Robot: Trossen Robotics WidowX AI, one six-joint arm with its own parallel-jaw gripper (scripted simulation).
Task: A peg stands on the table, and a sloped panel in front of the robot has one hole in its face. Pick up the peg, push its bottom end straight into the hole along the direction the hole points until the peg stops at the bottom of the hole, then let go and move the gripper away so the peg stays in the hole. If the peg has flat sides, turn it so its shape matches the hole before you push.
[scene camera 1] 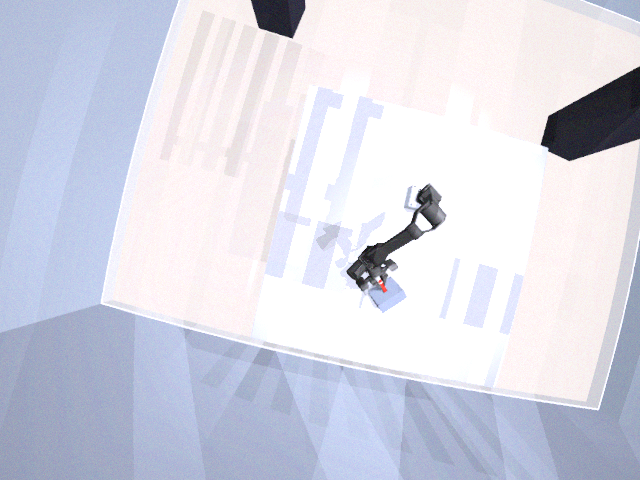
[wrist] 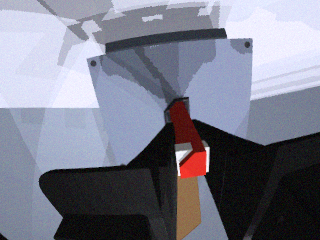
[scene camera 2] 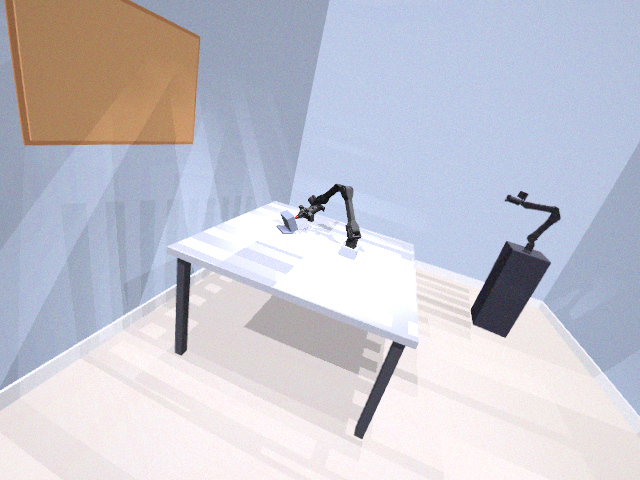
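My gripper carries a red peg. I can see a grey sloped panel as well.
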